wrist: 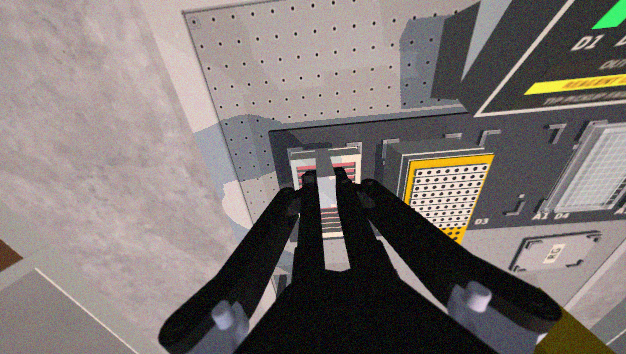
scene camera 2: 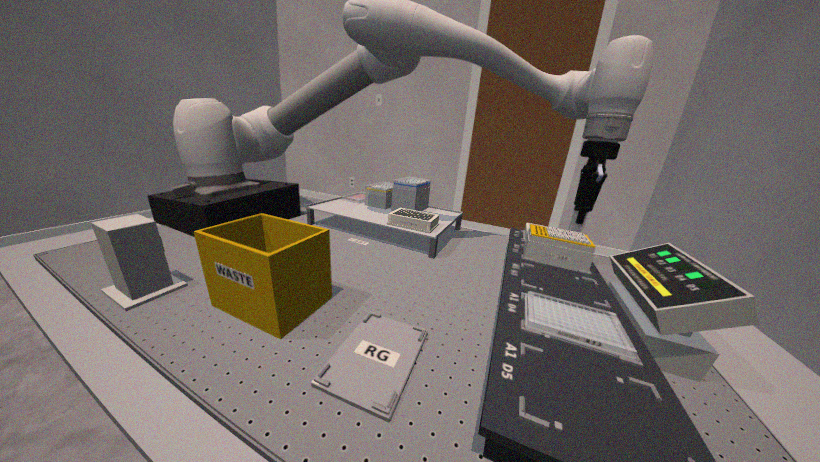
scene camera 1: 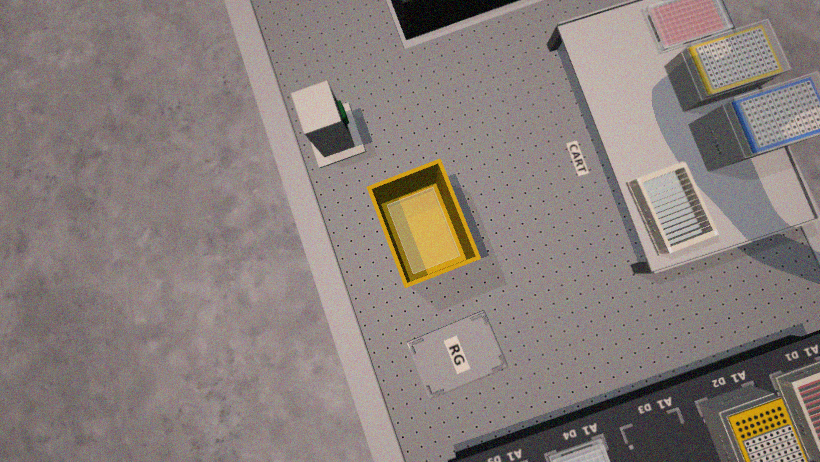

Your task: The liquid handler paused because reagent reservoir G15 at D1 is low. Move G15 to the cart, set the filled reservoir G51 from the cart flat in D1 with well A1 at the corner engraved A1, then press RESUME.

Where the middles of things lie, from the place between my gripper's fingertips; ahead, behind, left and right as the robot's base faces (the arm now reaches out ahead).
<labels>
I see the red-troughed reservoir (scene camera 1: 791, 385) 60 mm behind my hand, 20 mm below it and 10 mm to the right of it. From my hand the other things lie so: RG plate (scene camera 2: 369, 371) (510 mm to the right, 280 mm behind, 80 mm below); yellow waste bin (scene camera 2: 272, 273) (510 mm behind, 500 mm to the right, 20 mm below); grey-troughed reservoir (scene camera 1: 670, 205) (420 mm behind, 120 mm to the right, 20 mm below).
</labels>
